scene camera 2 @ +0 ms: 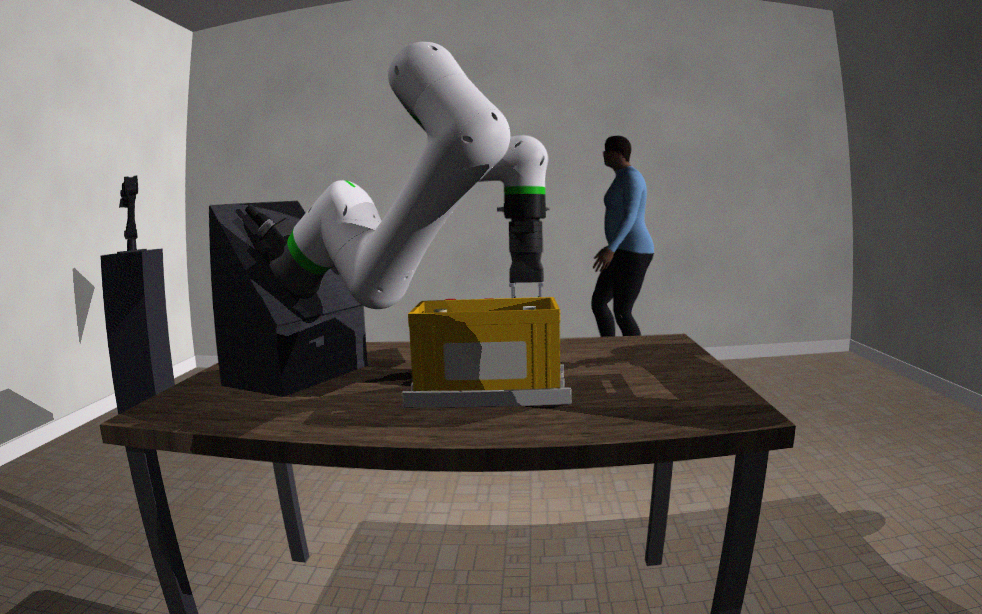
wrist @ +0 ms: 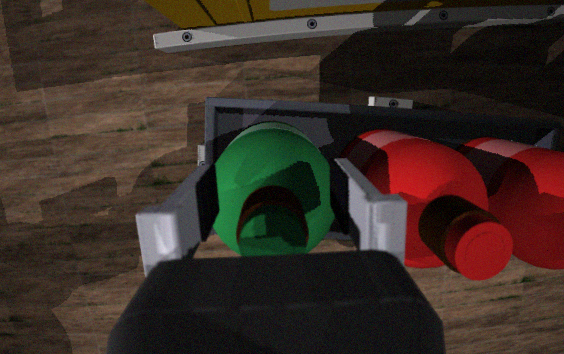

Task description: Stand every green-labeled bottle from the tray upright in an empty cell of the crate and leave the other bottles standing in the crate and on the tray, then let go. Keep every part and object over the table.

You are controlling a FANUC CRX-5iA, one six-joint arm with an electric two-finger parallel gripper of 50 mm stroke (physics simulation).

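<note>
My gripper is open and points down behind the crate. Its fingers stand on either side of the green bottle, with gaps between them and it. The green bottle stands upright at the left end of the dark tray in the wrist view. A red bottle stands just right of the right finger, and another red bottle is farther right, cut by the view's edge. The yellow crate stands on the table. Small pale tops show inside its rim; its cells are hidden. The tray is hidden in the scene view.
A pale rail runs along the crate's base. Small pale brackets sit by the tray. A black slanted stand carries the arm at the left of the table. A person stands behind the table.
</note>
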